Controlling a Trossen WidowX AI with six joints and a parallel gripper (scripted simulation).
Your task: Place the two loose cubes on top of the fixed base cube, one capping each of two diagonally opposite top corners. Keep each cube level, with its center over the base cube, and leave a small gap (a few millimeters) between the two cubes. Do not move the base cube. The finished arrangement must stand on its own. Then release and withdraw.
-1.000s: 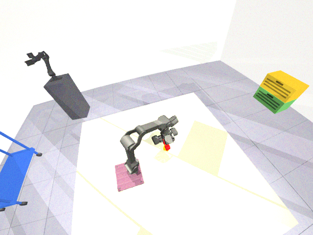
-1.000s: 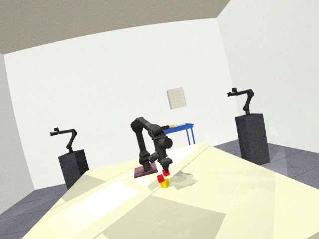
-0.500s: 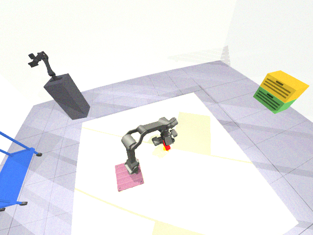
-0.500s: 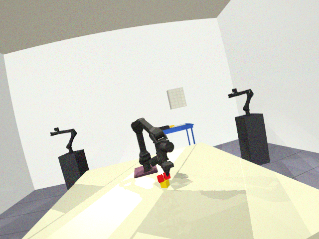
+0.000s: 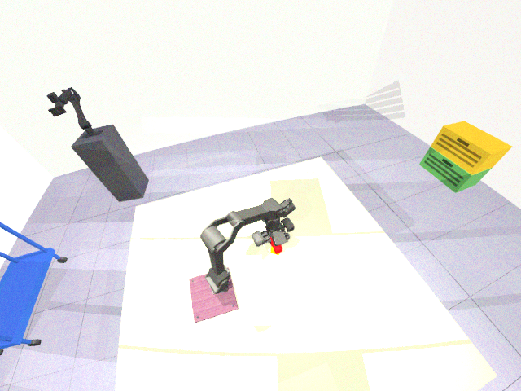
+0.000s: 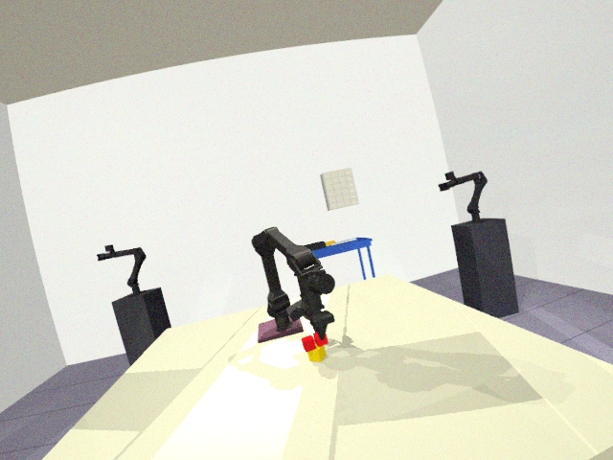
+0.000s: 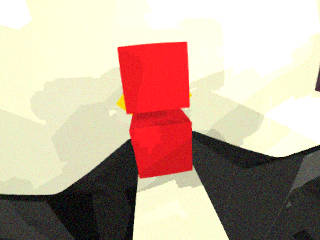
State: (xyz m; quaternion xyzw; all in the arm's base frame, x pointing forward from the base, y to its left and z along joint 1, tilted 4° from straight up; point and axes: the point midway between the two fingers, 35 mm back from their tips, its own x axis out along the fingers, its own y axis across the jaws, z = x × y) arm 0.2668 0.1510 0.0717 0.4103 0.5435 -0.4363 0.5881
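My gripper tip is 10 mm short of the yellow base cube, 20 mm to the left of it and 40 mm above it.
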